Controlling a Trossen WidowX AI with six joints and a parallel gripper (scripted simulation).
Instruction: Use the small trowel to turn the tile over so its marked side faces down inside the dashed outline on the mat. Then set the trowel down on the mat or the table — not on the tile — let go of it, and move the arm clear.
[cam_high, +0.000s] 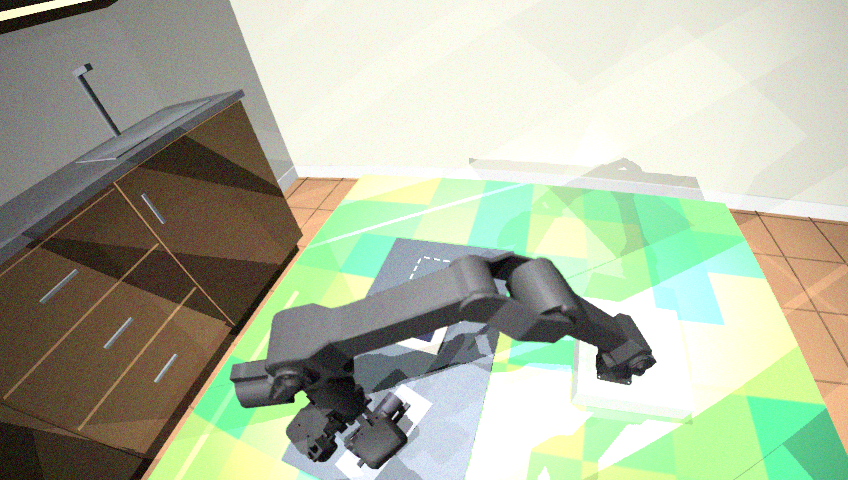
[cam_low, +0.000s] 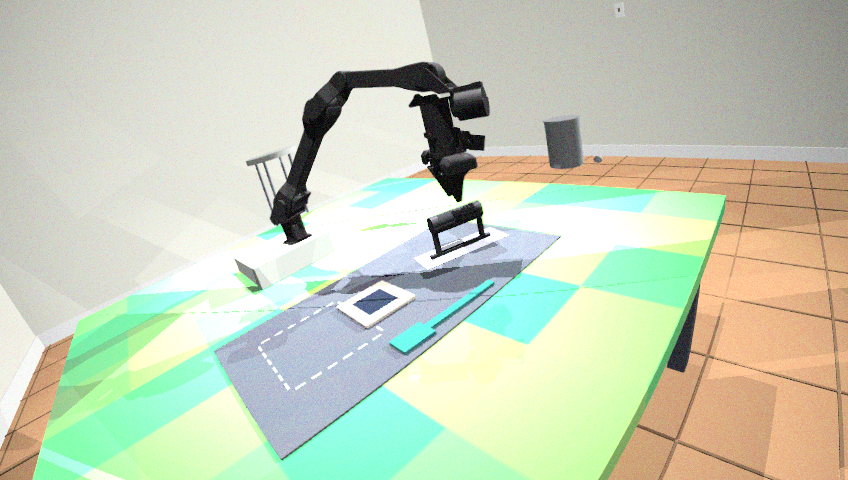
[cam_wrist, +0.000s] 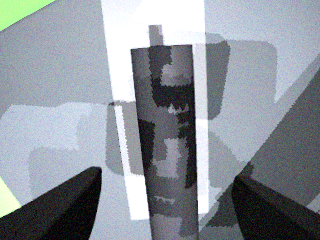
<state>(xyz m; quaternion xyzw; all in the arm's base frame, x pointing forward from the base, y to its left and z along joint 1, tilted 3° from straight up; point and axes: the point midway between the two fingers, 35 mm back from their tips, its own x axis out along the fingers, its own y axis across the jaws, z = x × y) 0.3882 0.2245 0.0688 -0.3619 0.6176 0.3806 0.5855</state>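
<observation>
My gripper tip is 1 cm past the dark handled tool, 3 cm to the left of it and 7 cm above it. From my gripper tip the other things lie so: grey mat (2 cm ahead, 21 cm to the right, 13 cm below); teal flat tool (16 cm ahead, 23 cm to the right, 11 cm below); tile (1 cm ahead, 25 cm to the right, 10 cm below).
</observation>
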